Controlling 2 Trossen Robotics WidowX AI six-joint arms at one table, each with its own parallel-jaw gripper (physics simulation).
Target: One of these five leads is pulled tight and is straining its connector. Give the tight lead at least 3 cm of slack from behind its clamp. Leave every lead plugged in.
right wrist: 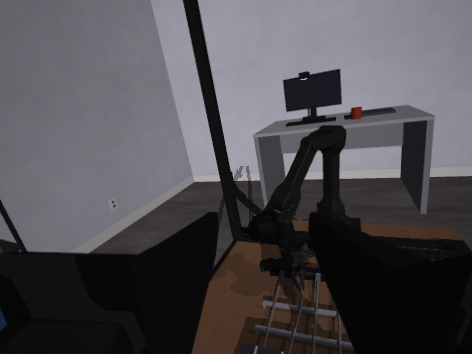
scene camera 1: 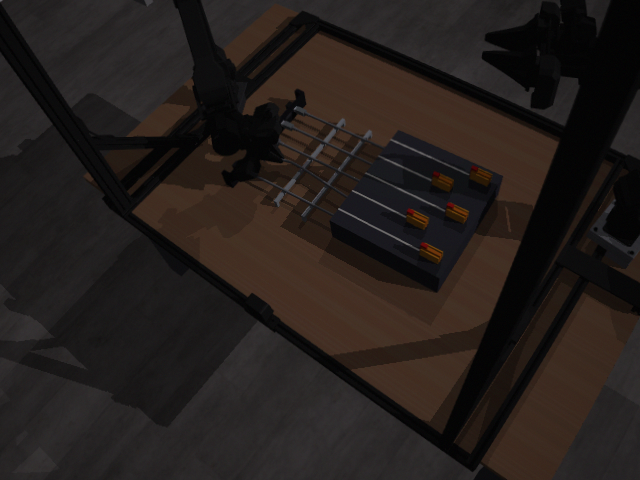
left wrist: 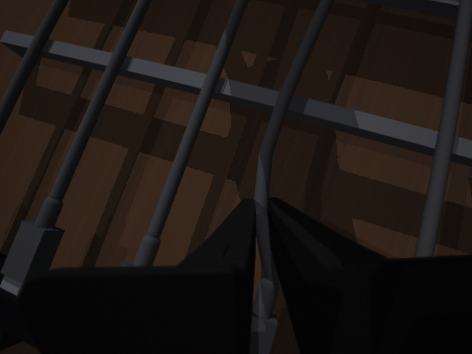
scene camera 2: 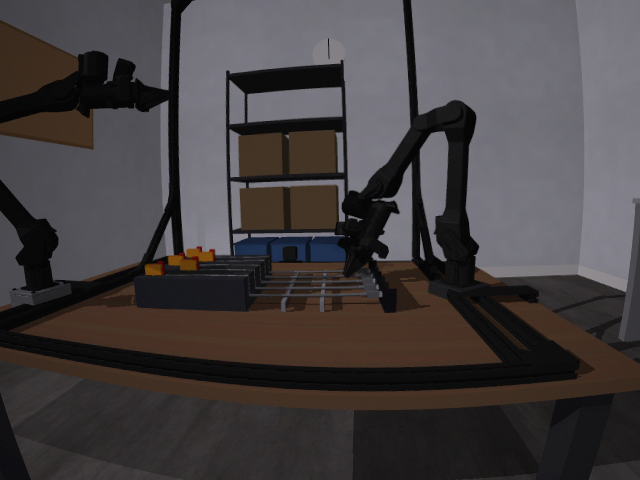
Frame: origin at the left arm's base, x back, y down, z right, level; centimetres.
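Seen in the pictures: left gripper, between the fingertips: (right wrist: pixel 301 290) (scene camera 1: pixel 282 160) (left wrist: pixel 259 208) (scene camera 2: pixel 345 277); right gripper, between the fingertips: (right wrist: pixel 263 221) (scene camera 1: pixel 483 45) (scene camera 2: pixel 170 94); left arm's base, origin of its link: (scene camera 2: pixel 459 282); right arm's base, origin of its link: (scene camera 1: pixel 623 227) (scene camera 2: pixel 40 286).
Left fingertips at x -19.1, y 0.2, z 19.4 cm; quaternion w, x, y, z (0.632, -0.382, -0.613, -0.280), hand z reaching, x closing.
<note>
Pixels of each thing's top centre, then the offset from my left fingertips to it. "pt": a spot on its surface instead. Level surfaces: height alone.
- dark block, centre of its top: (scene camera 1: pixel 417 197) (scene camera 2: pixel 209 265) dy -4.1, dx -31.2, dz +10.4 cm
- lead, a spot on its surface: (left wrist: pixel 285 100) pt dy -0.5, dx -4.3, dz +1.7 cm
- wooden table, height of its surface: dy +2.4 cm
- black plug strip, a spot on its surface: (scene camera 2: pixel 389 300) pt dy +0.0, dx -1.0, dz -20.3 cm
Several grey leads run from plugs at a black strip, across two grey rails (scene camera 1: pixel 277 200) (left wrist: pixel 175 75), onto a dark block (scene camera 1: pixel 385 253) (scene camera 2: pixel 191 292). Orange clamps with red tips, such as the front one (scene camera 1: pixel 431 253), sit on the block. My left gripper (scene camera 1: pixel 282 159) (scene camera 2: pixel 347 273) (left wrist: pixel 259 208) is shut on one lead (left wrist: pixel 285 100), second from the front in scene camera 1, near its plug (left wrist: pixel 263 332). That lead bends sideways between rail and fingertips; the other leads look straight. My right gripper (scene camera 1: pixel 483 46) (scene camera 2: pixel 168 95) is open and empty, high beyond the block.
A black frame (scene camera 1: pixel 361 384) (scene camera 2: pixel 310 374) edges the wooden table (scene camera 1: pixel 217 248), with uprights at its sides. The black plug strip (scene camera 2: pixel 389 300) stands at the leads' plug end. Shelves (scene camera 2: pixel 286 124) and a desk (right wrist: pixel 345 122) stand away from the table.
</note>
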